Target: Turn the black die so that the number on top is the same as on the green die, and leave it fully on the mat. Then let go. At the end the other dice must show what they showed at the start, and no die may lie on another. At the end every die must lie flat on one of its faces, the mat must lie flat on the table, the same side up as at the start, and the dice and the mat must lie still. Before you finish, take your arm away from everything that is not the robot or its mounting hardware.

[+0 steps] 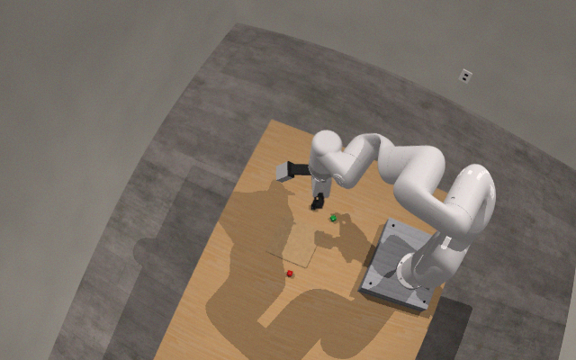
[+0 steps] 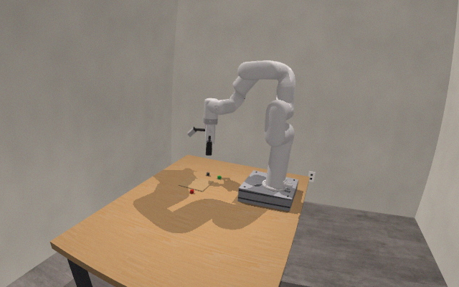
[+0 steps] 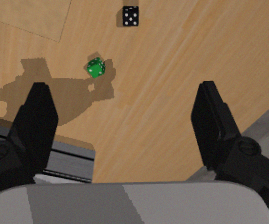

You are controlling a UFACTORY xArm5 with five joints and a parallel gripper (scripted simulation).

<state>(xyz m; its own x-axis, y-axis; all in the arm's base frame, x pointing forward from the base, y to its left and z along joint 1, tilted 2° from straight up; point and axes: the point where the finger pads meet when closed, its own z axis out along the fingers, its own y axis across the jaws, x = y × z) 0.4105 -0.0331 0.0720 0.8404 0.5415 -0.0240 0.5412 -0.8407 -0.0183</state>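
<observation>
The black die is 14 cm below my hand. The rest, counted from my hand: tan mat (1 cm behind, 13 cm to the left, 15 cm below); red die (6 cm behind, 23 cm to the left, 14 cm below); green die (7 cm behind, 14 cm below).
</observation>
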